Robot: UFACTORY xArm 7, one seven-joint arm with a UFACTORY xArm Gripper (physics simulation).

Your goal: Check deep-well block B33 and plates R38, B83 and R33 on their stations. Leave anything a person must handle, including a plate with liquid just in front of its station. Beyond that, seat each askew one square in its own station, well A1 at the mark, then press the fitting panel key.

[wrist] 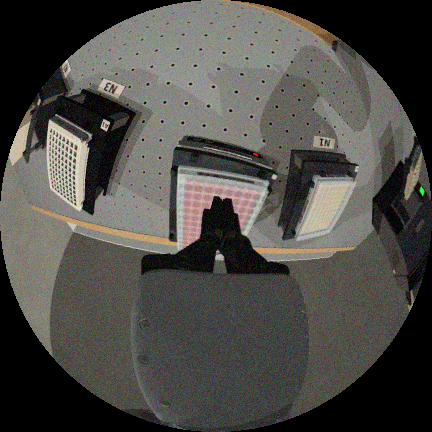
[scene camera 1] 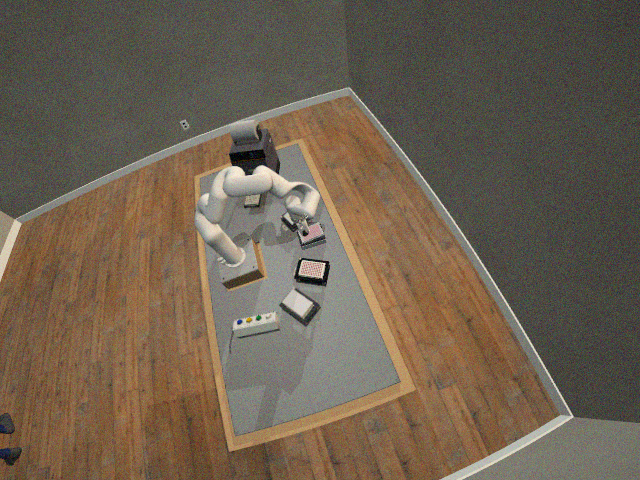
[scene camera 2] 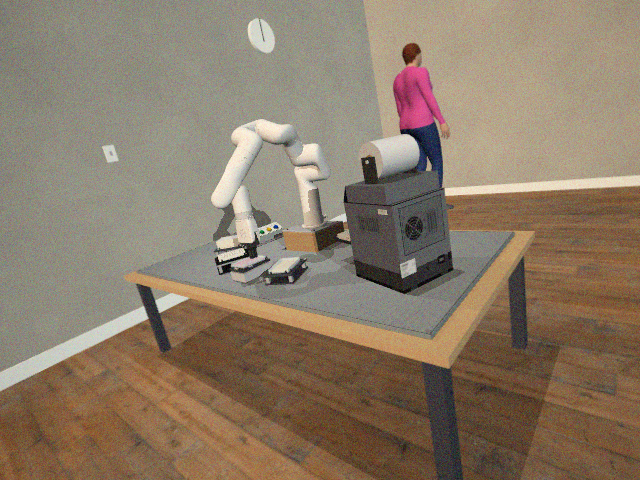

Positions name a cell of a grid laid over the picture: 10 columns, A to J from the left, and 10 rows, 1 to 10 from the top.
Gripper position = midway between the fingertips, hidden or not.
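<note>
Gripper (wrist: F5) gripping a clear well plate with pink wells (wrist: E5), still resting on a shaker station (wrist: E4). Button box (scene camera 1: E7).
</note>
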